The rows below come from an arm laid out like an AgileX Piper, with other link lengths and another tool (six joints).
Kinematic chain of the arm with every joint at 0, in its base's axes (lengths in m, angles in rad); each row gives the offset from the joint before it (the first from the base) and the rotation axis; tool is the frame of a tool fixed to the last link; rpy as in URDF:
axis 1: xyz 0 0 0.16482 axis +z
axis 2: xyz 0 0 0 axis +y
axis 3: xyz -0.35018 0 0.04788 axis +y
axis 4: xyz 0.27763 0 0.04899 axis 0.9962 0 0.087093
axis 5: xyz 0 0 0 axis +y
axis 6: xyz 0.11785 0 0.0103 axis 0.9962 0 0.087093
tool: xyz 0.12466 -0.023 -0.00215 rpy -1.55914 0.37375 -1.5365
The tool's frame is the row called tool.
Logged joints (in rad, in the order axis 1, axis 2, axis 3, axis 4, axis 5, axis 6), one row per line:
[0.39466 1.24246 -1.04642 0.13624 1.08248 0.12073]
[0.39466 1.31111 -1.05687 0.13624 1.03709 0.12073]
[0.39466 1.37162 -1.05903 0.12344 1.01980 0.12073]
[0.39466 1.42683 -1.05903 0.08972 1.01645 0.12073]
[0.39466 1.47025 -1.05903 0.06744 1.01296 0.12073]
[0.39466 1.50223 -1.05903 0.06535 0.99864 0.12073]
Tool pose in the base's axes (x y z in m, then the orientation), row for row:
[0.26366 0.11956 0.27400 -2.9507 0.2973 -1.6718]
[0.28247 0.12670 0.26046 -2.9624 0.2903 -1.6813]
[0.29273 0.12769 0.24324 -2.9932 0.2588 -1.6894]
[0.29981 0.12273 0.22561 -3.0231 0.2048 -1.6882]
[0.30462 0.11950 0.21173 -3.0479 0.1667 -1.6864]
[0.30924 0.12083 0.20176 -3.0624 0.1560 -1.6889]
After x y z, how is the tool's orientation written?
As angles about the fixed x, y, z axes (roll, pitch, yaw), in radians.
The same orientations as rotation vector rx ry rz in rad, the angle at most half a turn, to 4 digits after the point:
[-1.8432 2.0991 0.0821]
[-1.8439 2.1150 0.0857]
[-1.8710 2.1487 0.0878]
[-1.9198 2.1862 0.0697]
[-1.9563 2.2140 0.0607]
[-1.9668 2.2278 0.0662]

